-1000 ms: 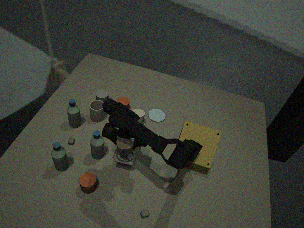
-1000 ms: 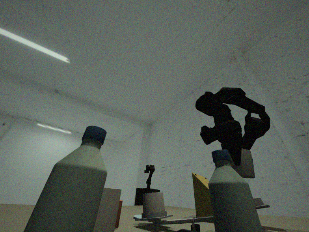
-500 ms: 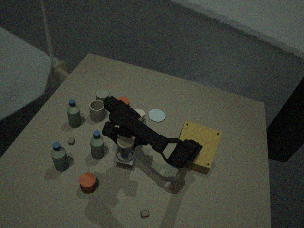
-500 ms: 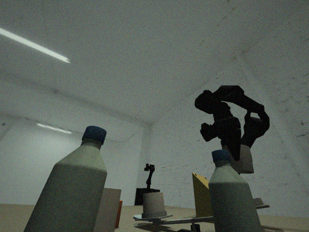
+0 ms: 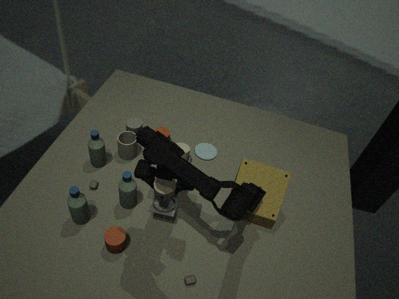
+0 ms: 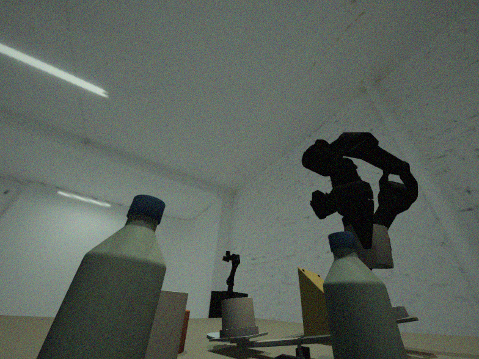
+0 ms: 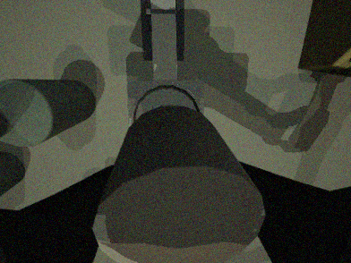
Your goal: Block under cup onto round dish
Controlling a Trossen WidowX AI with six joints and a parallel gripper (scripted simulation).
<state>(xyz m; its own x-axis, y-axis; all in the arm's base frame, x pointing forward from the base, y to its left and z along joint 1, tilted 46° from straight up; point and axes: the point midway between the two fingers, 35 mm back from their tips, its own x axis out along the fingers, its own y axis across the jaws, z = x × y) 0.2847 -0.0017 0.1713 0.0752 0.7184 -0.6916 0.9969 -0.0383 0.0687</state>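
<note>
Right now my gripper tip is 37 cm to the left of the pale blue dish, 17 cm above it and 9 cm past it. Round my gripper tip: grey cylinder 37 cm to the right, 23 cm ahead, 14 cm below.
</note>
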